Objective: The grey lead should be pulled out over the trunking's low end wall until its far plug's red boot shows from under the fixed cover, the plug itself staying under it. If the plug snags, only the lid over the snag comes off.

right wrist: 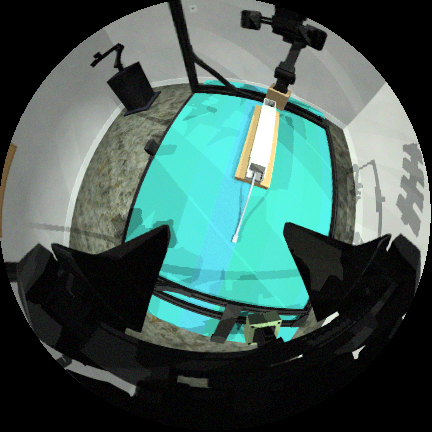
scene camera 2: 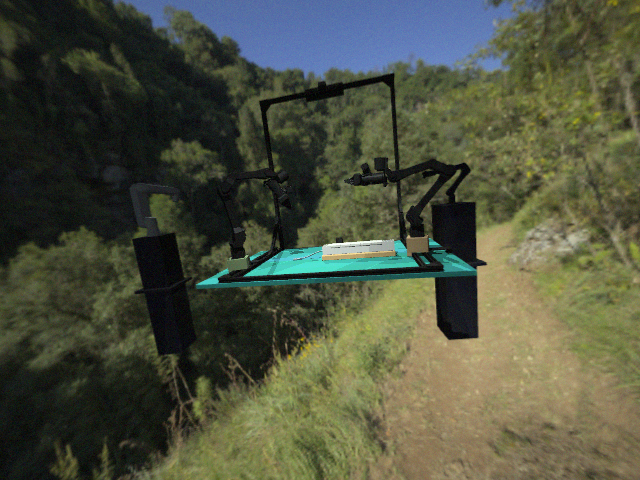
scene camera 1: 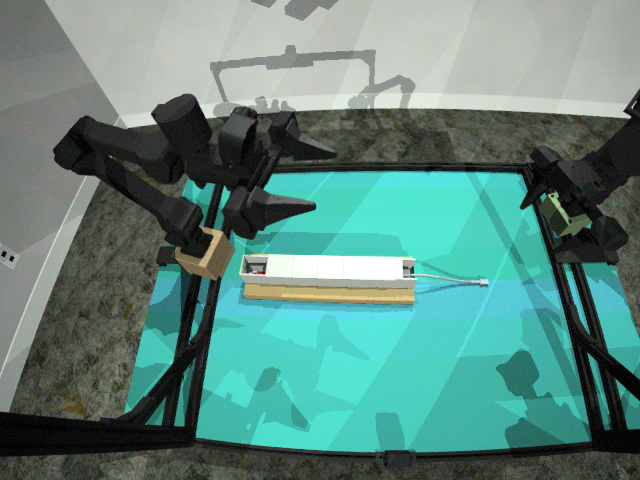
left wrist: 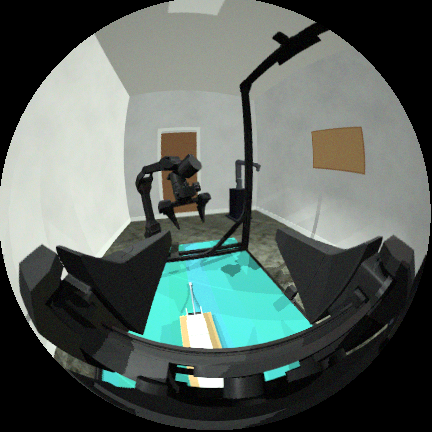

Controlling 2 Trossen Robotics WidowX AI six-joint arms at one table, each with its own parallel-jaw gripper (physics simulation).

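Pixels of known places: left gripper, fingertip midpoint: (scene camera 2: 346, 181) (scene camera 1: 326, 179) (left wrist: 224, 235); right gripper, fingertip midpoint: (right wrist: 228, 229) (scene camera 2: 292, 209) (scene camera 1: 536, 230) (left wrist: 191, 225); left arm's base at its link origin: (right wrist: 280, 88) (scene camera 2: 417, 236) (scene camera 1: 196, 244); right arm's base at its link origin: (right wrist: 263, 333) (scene camera 2: 238, 257) (scene camera 1: 572, 205).
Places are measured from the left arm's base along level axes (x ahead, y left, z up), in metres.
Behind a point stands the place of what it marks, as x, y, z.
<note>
The white trunking (scene camera 1: 330, 282) (scene camera 2: 356, 248) {0.311, 0.060, -0.045} (right wrist: 264, 137) lies on a wooden base (scene camera 1: 330, 295) {0.331, -0.009, -0.070} (right wrist: 242, 162) {0.463, 0.027, -0.070}, its middle covered by white lids in a row. Both ends are open on top. The grey lead (scene camera 1: 449, 279) {0.587, 0.100, -0.072} (left wrist: 192, 296) {0.578, 0.096, -0.066} (right wrist: 245, 210) {0.593, 0.104, -0.073} comes out over the right end wall in scene camera 1 and ends in a pale plug (scene camera 1: 483, 282) {0.672, 0.119, -0.085} (right wrist: 235, 239) {0.676, 0.126, -0.085}. A small red part (scene camera 1: 261, 272) {0.159, -0.003, -0.059} shows in the left open end. My left gripper (scene camera 1: 325, 180) {0.350, 0.000, 0.324} (left wrist: 224, 235) {0.350, 0.000, 0.324} is open and empty, high above the table. My right gripper (scene camera 1: 539, 233) {0.671, 0.085, 0.200} (left wrist: 191, 225) {0.671, 0.085, 0.200} (right wrist: 228, 229) {0.671, 0.085, 0.200} is open and empty, high beyond the plug. Under the lids is hidden.
A black frame (scene camera 1: 392, 167) {0.389, 0.410, -0.079} edges the turquoise table (scene camera 1: 320, 413) {0.385, -0.259, -0.094}. The tan left arm base block (scene camera 1: 219, 255) {0.050, 0.001, -0.034} stands near the trunking's left end. The green right arm base block (scene camera 1: 566, 219) {0.858, 0.309, -0.017} (right wrist: 262, 322) {0.844, 0.327, -0.020} stands at the opposite edge. A small black block (scene camera 1: 398, 458) {0.553, -0.298, -0.039} sits on the frame's near edge.
</note>
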